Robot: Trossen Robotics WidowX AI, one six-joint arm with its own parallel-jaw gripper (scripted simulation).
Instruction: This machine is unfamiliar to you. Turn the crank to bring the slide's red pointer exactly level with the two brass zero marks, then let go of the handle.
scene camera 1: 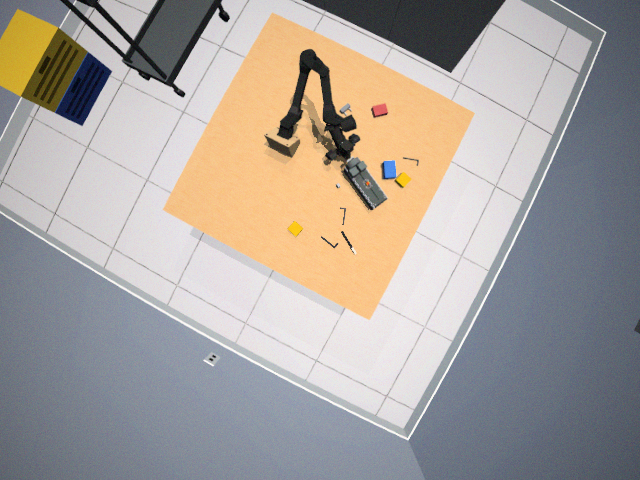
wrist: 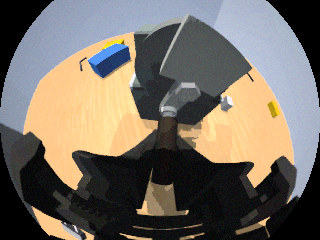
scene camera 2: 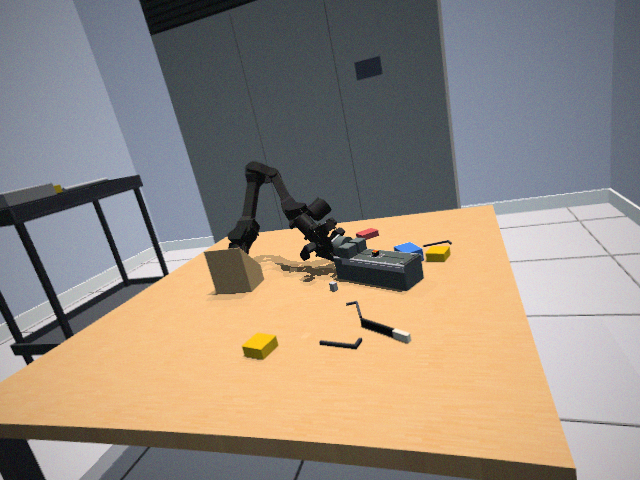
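Labels:
Looking at a slide machine (scene camera 2: 353, 261), I find that this spot and (scene camera 1: 354, 181) are the same spot on the machine.

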